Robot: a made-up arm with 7 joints. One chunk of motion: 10 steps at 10 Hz.
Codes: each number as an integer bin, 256 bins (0 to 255) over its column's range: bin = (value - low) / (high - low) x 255, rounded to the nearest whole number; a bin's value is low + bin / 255 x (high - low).
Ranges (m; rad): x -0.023..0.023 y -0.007..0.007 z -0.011..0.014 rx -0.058..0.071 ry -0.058..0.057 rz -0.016..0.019
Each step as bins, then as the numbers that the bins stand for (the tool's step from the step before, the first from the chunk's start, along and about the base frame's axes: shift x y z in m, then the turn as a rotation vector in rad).
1 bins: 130 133 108 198 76 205
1 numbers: 0.00045 0.00030 -0.00041 0.04216 -0.02373 0.01214
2 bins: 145 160 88 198 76 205
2 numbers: 0.00316 0.00178 -0.00237 0.04216 -0.02373 0.01214
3 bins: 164 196 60 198 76 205
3 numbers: 0.00658 0.00376 -0.00512 0.04216 -0.02373 0.01214
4 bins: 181 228 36 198 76 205
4 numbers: 0.00965 0.00552 -0.00747 0.04216 -0.02373 0.01214
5 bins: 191 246 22 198 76 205
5 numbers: 0.01145 0.00651 -0.00884 0.04216 -0.02373 0.01214
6 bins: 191 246 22 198 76 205
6 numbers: 0.01145 0.00651 -0.00884 0.04216 -0.02373 0.01214
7 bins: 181 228 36 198 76 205
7 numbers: 0.00965 0.00552 -0.00747 0.04216 -0.02373 0.01214
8 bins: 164 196 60 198 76 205
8 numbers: 0.00658 0.00376 -0.00512 0.04216 -0.02373 0.01214
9 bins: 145 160 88 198 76 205
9 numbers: 0.00316 0.00178 -0.00237 0.04216 -0.02373 0.01214
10 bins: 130 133 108 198 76 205
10 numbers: 0.00045 0.00030 -0.00041 0.04216 -0.02373 0.01214
